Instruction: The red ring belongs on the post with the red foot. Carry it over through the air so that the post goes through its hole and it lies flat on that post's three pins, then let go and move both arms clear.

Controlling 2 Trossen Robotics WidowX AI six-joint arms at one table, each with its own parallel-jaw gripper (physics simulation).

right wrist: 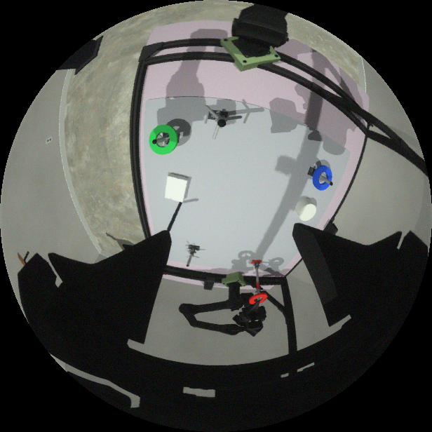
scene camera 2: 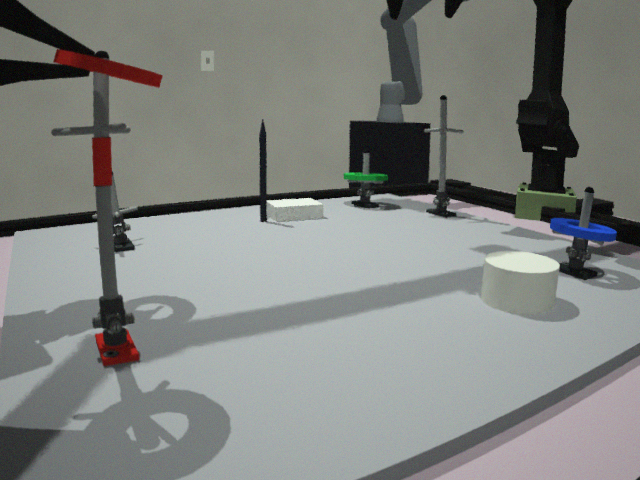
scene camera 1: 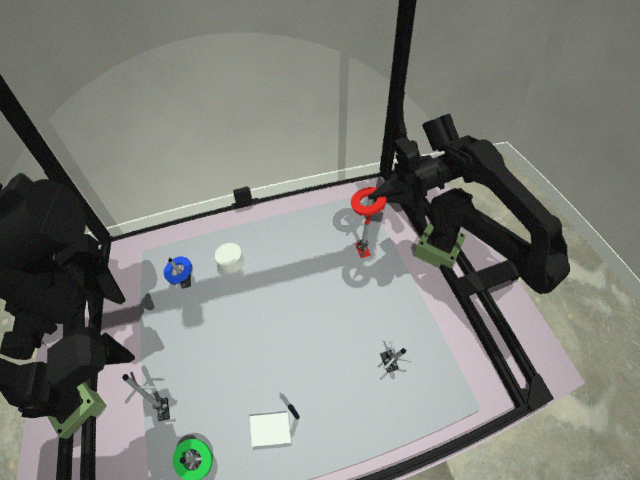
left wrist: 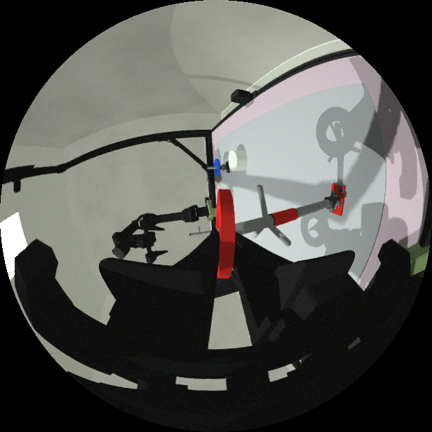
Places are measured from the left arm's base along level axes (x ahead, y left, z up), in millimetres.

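Pixels of known places: left gripper, fingertip midpoint: (scene camera 2: 91,64) (scene camera 1: 373,197); right gripper, fingertip midpoint: (scene camera 2: 419,17) (scene camera 1: 127,328); left arm's base, link origin: (scene camera 1: 442,239); right arm's base, link origin: (scene camera 2: 546,189) (scene camera 1: 65,401).
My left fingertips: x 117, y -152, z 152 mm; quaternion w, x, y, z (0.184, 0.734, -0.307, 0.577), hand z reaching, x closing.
Note:
Ahead of a thing's pixels: the offset from my left fingertips to its middle. "pt": to the spot under its first point.
The red ring @(10 mm ahead, 5 mm right, 3 mm down) (scene camera 1: 368,210) (scene camera 2: 134,73) (left wrist: 226,225) is high at the top of the post @(pt 2 mm ahead, 3 mm right, 107 mm down) (scene camera 1: 366,232) (scene camera 2: 107,232) (left wrist: 310,208) with the red foot @(pt 1 mm ahead, 4 mm right, 179 mm down) (scene camera 1: 363,251) (scene camera 2: 117,351) (left wrist: 338,200). In scene camera 2 it is tilted, its left end higher, and the post's black tip shows just above it, seemingly in the hole. The pins @(pt 11 mm back, 8 mm left, 41 mm down) (scene camera 2: 72,130) are well below the ring. My left gripper (scene camera 1: 381,194) (scene camera 2: 82,62) is shut on the ring's edge. My right gripper (scene camera 1: 128,328) (scene camera 2: 423,15) (right wrist: 233,233) is open and empty, far from the ring.
A blue ring @(306 mm ahead, 322 mm right, 140 mm down) (scene camera 1: 169,275) (scene camera 2: 602,232) and a green ring @(570 mm ahead, 11 mm right, 140 mm down) (scene camera 1: 206,458) (scene camera 2: 379,177) sit on other posts. A tall post @(pt 533 mm ahead, 133 mm right, 71 mm down) (scene camera 1: 142,391) (scene camera 2: 442,155), a short post @(pt 220 mm ahead, 175 mm left, 144 mm down) (scene camera 1: 390,360), a white cylinder @(199 mm ahead, 259 mm right, 169 mm down) (scene camera 1: 229,258) (scene camera 2: 519,284), a white block @(445 mm ahead, 59 mm left, 176 mm down) (scene camera 1: 270,429) (scene camera 2: 295,210) and an upright dark spike @(397 mm ahead, 83 mm left, 116 mm down) (scene camera 1: 293,411) (scene camera 2: 263,175) also stand there.

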